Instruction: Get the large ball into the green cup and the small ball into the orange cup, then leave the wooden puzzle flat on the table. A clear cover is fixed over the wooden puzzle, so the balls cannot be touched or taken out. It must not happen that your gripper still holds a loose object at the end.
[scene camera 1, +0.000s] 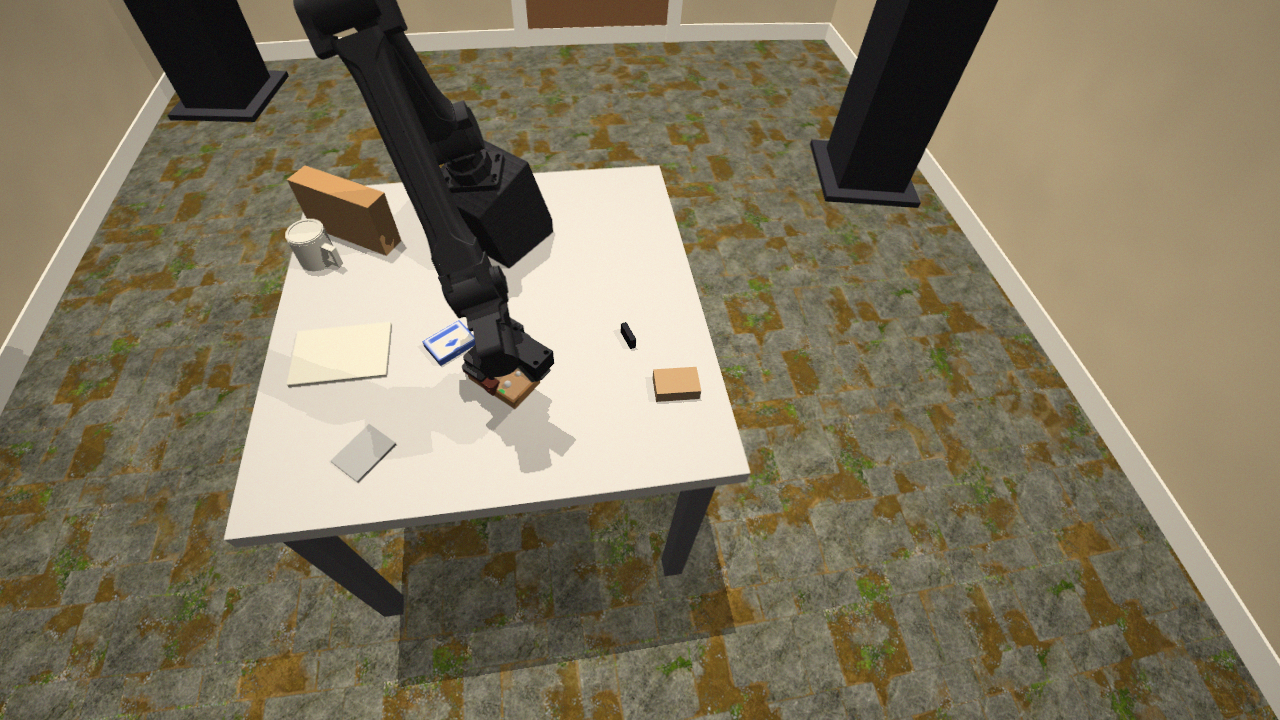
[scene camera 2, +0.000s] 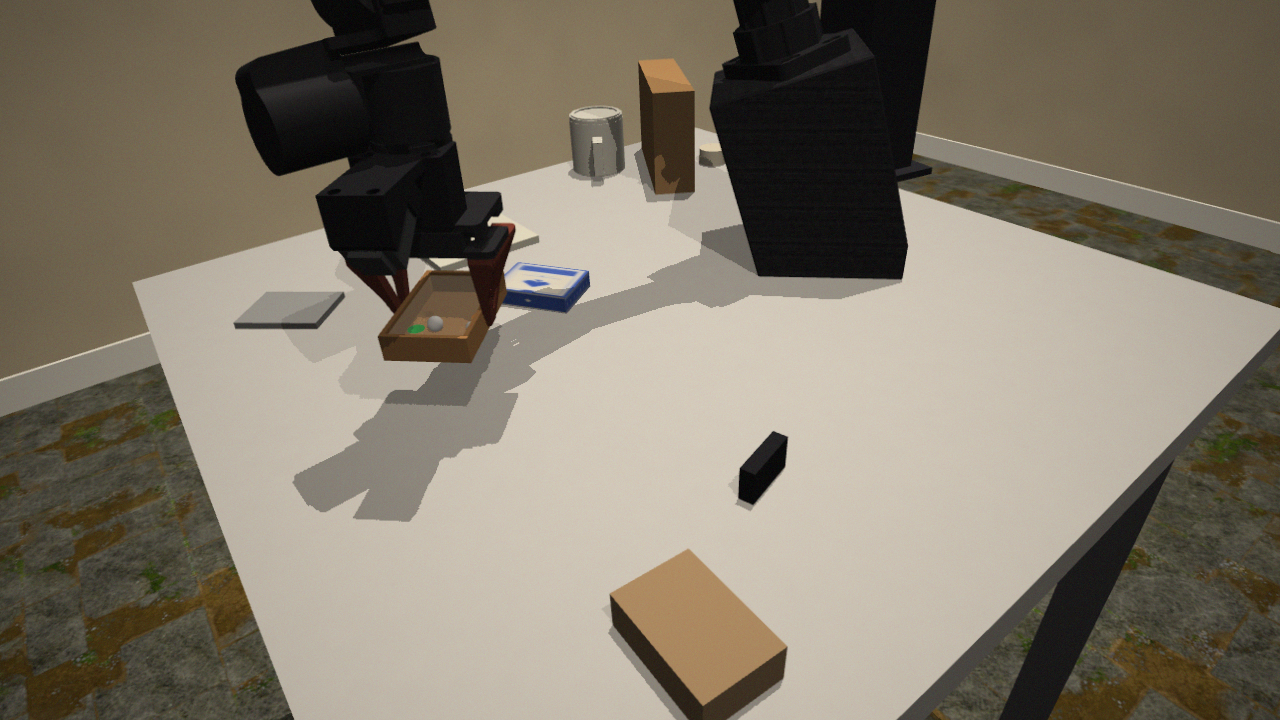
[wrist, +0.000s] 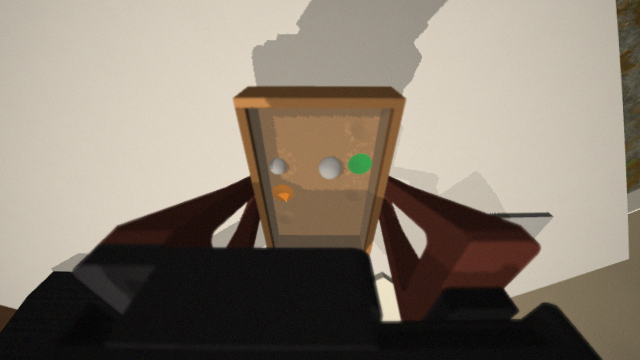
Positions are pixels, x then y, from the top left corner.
my gripper: scene camera 1 504, 379; scene camera 2 448, 321; wrist 319, 181
wooden puzzle: scene camera 1; scene camera 2; wrist 319, 157
grey tile: scene camera 1 370, 446; scene camera 2 273, 310; wrist 533, 222
tan box: scene camera 1; scene camera 2; not seen in the wrist view (out of frame)
same spot on wooden puzzle: (scene camera 2: 440, 320) = (scene camera 1: 515, 380)
same spot on tan box: (scene camera 2: 704, 646) = (scene camera 1: 686, 382)
